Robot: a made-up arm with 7 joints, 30 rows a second.
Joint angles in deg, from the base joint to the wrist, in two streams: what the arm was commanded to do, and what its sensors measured. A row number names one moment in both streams.
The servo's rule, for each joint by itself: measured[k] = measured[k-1] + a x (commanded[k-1-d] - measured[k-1]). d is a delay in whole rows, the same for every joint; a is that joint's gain. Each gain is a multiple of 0.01, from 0.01 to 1. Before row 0 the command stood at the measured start. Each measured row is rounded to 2 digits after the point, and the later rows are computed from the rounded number. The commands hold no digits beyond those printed.
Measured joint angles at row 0:
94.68, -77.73, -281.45, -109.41, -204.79, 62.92, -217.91
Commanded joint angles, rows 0 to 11:
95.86, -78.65, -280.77, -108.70, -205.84, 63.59, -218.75
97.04, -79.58, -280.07, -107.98, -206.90, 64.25, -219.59
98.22, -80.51, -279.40, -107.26, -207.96, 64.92, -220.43
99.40, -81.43, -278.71, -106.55, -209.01, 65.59, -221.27
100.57, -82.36, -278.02, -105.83, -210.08, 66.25, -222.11
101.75, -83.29, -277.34, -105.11, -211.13, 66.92, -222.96
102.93, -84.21, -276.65, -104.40, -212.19, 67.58, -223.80
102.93, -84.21, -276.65, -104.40, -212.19, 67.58, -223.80
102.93, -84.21, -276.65, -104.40, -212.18, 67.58, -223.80
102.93, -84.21, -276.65, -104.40, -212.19, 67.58, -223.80
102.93, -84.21, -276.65, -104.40, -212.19, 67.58, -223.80
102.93, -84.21, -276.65, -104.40, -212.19, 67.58, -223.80
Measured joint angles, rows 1 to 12:
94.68, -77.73, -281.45, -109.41, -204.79, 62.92, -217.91
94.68, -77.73, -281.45, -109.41, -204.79, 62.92, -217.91
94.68, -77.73, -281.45, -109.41, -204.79, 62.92, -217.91
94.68, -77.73, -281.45, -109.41, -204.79, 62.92, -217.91
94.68, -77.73, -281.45, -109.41, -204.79, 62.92, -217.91
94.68, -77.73, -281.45, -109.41, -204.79, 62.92, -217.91
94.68, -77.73, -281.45, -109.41, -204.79, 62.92, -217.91
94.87, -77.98, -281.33, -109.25, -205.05, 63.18, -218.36
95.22, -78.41, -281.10, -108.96, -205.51, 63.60, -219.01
95.70, -78.98, -280.79, -108.57, -206.12, 64.11, -219.76
96.29, -79.64, -280.42, -108.11, -206.84, 64.69, -220.56
96.97, -80.37, -279.99, -107.59, -207.65, 65.30, -221.38
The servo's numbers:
d 7
a 0.16 0.27 0.18 0.23 0.25 0.39 0.53

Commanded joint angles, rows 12 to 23:
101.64, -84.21, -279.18, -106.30, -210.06, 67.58, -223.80
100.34, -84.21, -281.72, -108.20, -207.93, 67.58, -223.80
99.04, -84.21, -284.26, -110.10, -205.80, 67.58, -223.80
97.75, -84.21, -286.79, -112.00, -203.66, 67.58, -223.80
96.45, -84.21, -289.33, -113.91, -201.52, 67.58, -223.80
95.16, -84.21, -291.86, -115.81, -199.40, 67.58, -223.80
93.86, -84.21, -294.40, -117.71, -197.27, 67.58, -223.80
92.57, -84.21, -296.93, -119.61, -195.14, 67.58, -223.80
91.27, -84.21, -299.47, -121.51, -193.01, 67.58, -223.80
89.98, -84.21, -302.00, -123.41, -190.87, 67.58, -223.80
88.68, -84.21, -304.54, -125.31, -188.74, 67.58, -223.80
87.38, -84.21, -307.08, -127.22, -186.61, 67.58, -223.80
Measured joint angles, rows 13 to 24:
97.73, -81.16, -279.51, -107.02, -208.52, 65.93, -222.22
98.56, -81.98, -279.00, -106.42, -209.44, 66.57, -223.06
99.26, -82.58, -278.58, -105.96, -210.13, 66.96, -223.45
99.85, -83.02, -278.23, -105.60, -210.64, 67.20, -223.64
100.34, -83.34, -277.95, -105.32, -211.03, 67.35, -223.72
100.75, -83.57, -277.72, -105.11, -211.32, 67.44, -223.76
101.10, -83.74, -277.53, -104.95, -211.54, 67.49, -223.78
101.19, -83.87, -277.83, -105.26, -211.17, 67.53, -223.79
101.05, -83.96, -278.53, -105.94, -210.36, 67.55, -223.80
100.73, -84.03, -279.56, -106.90, -209.22, 67.56, -223.80
100.25, -84.08, -280.86, -108.07, -207.83, 67.57, -223.80
99.64, -84.12, -282.38, -109.41, -206.25, 67.57, -223.80

